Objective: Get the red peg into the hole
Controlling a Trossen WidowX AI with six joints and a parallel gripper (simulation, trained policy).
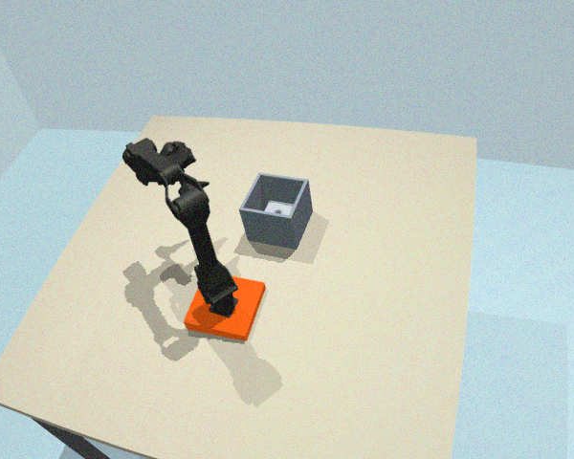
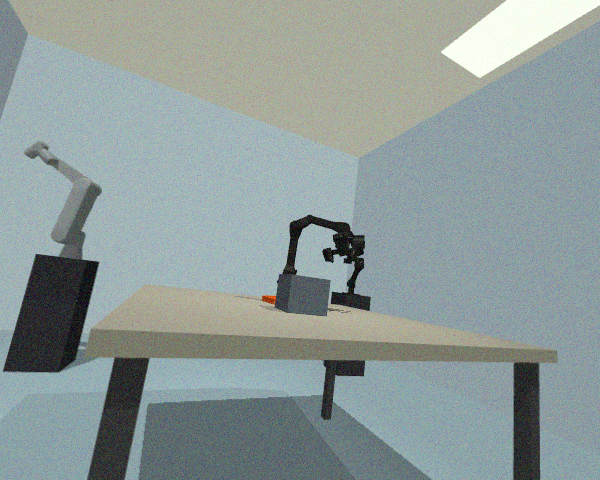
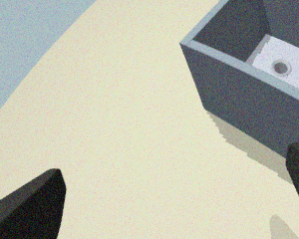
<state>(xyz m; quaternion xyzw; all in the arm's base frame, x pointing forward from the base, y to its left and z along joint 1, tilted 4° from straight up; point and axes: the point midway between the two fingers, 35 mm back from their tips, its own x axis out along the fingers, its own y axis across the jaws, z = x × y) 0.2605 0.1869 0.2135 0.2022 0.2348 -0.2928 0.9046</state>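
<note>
Right now my gripper tip is 20 cm above the red peg, 13 cm past it and 3 cm to the left of it. From my gripper tip the other things lie so: plate: 19 cm to the right, 19 cm below, 5 cm ahead.
</note>
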